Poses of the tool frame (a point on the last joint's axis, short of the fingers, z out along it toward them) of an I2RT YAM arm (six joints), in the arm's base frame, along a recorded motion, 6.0 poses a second.
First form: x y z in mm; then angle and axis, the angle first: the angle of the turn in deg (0 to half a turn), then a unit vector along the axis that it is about.
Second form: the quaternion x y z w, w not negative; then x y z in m. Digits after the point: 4 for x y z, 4 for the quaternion.
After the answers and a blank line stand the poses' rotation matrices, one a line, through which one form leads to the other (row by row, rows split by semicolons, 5 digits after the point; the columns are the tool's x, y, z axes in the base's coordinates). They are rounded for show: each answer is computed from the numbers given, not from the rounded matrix.
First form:
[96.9, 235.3, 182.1, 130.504, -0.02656, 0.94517, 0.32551]
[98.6, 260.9, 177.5, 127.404, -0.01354, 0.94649, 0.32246]
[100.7, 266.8, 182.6, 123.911, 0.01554, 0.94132, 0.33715]
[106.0, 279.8, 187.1, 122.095, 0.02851, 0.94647, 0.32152]
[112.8, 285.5, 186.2, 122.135, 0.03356, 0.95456, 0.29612]
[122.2, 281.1, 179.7, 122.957, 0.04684, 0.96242, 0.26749]
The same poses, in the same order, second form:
[-0.0241, 0.8584, 0.2956, 0.4186, 0.0969, 0.2353, 0.1821]
[-0.0121, 0.8485, 0.2891, 0.4430, 0.0986, 0.2609, 0.1775]
[0.0137, 0.8308, 0.2976, 0.4702, 0.1007, 0.2668, 0.1826]
[0.0249, 0.8282, 0.2813, 0.4841, 0.1060, 0.2798, 0.1871]
[0.0294, 0.8354, 0.2592, 0.4838, 0.1128, 0.2855, 0.1862]
[0.0412, 0.8456, 0.2350, 0.4775, 0.1222, 0.2811, 0.1797]

-0.64834 -0.28891 0.70441; 0.20610 0.82406 0.52768; -0.73293 0.48729 -0.47473
-0.60714 -0.27675 0.74484; 0.23555 0.83257 0.50135; -0.75888 0.47984 -0.44029
-0.55753 -0.25701 0.78937; 0.30259 0.82254 0.48153; -0.77305 0.50733 -0.38082
-0.53008 -0.23106 0.81586; 0.31370 0.84045 0.44185; -0.78778 0.49015 -0.37302
-0.53019 -0.20168 0.82354; 0.29983 0.86395 0.40460; -0.79310 0.46144 -0.39759
-0.54062 -0.15484 0.82689; 0.29405 0.88614 0.35818; -0.78820 0.43679 -0.43353

